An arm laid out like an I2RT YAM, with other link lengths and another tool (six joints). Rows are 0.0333 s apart.
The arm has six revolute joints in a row. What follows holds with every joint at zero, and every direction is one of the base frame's.
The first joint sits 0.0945 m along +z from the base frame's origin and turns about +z.
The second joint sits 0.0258 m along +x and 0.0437 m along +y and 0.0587 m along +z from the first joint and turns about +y.
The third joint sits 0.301 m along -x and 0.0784 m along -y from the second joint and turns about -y.
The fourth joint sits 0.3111 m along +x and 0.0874 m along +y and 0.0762 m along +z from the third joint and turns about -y.
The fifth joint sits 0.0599 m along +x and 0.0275 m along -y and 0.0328 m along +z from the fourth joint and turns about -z.
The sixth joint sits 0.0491 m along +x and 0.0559 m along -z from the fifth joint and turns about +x.
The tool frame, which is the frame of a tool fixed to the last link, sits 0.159 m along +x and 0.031 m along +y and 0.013 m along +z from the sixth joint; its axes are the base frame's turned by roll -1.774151, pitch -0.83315 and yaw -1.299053 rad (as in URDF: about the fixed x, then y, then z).
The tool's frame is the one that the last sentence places.
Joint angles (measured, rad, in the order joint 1, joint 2, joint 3, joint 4, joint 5, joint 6), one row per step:
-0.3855, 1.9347, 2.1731, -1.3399, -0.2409, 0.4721
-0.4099, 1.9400, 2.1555, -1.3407, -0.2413, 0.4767
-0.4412, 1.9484, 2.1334, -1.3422, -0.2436, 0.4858
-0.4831, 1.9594, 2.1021, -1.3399, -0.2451, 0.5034
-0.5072, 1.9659, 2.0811, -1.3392, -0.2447, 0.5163
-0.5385, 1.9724, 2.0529, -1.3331, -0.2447, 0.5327
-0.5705, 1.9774, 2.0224, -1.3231, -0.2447, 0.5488
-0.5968, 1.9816, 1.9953, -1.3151, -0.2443, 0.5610
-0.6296, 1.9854, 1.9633, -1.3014, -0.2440, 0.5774
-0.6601, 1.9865, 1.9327, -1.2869, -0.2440, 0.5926
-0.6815, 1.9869, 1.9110, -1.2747, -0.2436, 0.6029
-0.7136, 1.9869, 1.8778, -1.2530, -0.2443, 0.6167
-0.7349, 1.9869, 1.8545, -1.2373, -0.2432, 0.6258
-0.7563, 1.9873, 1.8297, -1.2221, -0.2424, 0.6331
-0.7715, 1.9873, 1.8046, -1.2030, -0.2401, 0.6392
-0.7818, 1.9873, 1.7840, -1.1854, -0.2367, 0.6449
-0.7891, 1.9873, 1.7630, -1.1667, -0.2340, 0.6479
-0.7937, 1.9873, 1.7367, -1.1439, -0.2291, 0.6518
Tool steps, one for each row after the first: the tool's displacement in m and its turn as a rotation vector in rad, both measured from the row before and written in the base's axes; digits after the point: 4 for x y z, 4 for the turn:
-0.0034, -0.0128, -0.0098, 0.0118, 0.0220, -0.0282
-0.0048, -0.0160, -0.0131, 0.0194, 0.0288, -0.0384
-0.0071, -0.0216, -0.0176, 0.0268, 0.0361, -0.0571
-0.0053, -0.0122, -0.0115, 0.0178, 0.0244, -0.0360
-0.0069, -0.0158, -0.0137, 0.0208, 0.0256, -0.0463
-0.0075, -0.0158, -0.0135, 0.0195, 0.0225, -0.0469
-0.0072, -0.0124, -0.0120, 0.0169, 0.0203, -0.0378
-0.0089, -0.0155, -0.0132, 0.0181, 0.0191, -0.0483
-0.0089, -0.0139, -0.0112, 0.0153, 0.0146, -0.0448
-0.0064, -0.0098, -0.0077, 0.0091, 0.0086, -0.0312
-0.0095, -0.0143, -0.0112, 0.0122, 0.0091, -0.0450
-0.0068, -0.0095, -0.0080, 0.0070, 0.0069, -0.0302
-0.0075, -0.0088, -0.0087, 0.0084, 0.0082, -0.0285
-0.0055, -0.0066, -0.0085, 0.0043, 0.0062, -0.0214
-0.0039, -0.0049, -0.0070, 0.0014, 0.0047, -0.0164
-0.0029, -0.0034, -0.0070, 0.0006, 0.0036, -0.0107
-0.0027, -0.0022, -0.0089, 0.0002, 0.0060, -0.0092

